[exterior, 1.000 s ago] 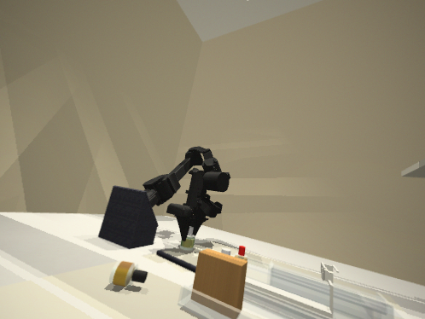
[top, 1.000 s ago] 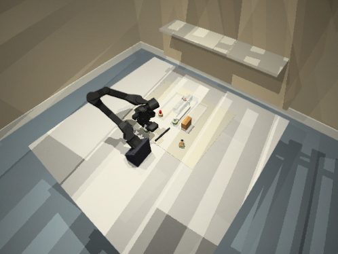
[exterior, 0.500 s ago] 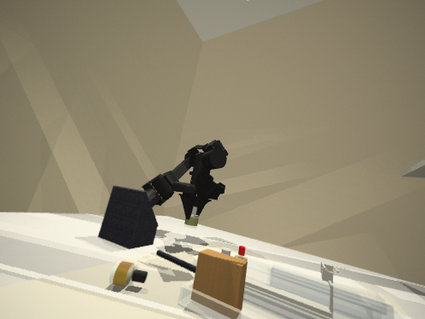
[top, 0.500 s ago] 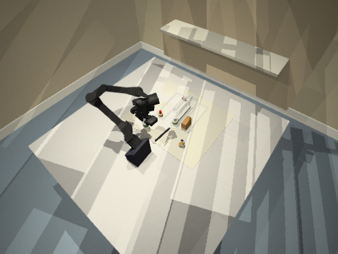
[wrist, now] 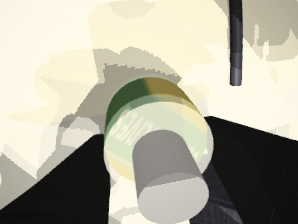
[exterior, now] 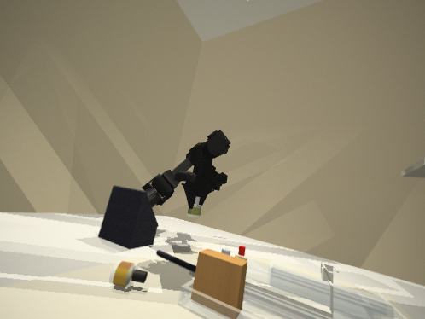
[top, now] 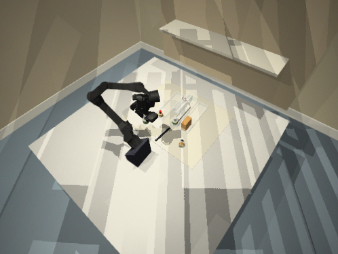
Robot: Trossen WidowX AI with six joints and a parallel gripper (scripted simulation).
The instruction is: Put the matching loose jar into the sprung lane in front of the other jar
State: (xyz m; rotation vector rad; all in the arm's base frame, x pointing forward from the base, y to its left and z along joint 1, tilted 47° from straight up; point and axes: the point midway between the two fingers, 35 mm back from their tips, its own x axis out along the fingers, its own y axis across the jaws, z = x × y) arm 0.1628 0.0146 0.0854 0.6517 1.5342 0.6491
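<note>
The brown block lies 19 cm ahead of my gripper tip, 19 cm to the right of it and 9 cm below it. From my gripper tip the other things lie so: black rod 4 cm ahead, 10 cm to the right, 12 cm below.
</note>
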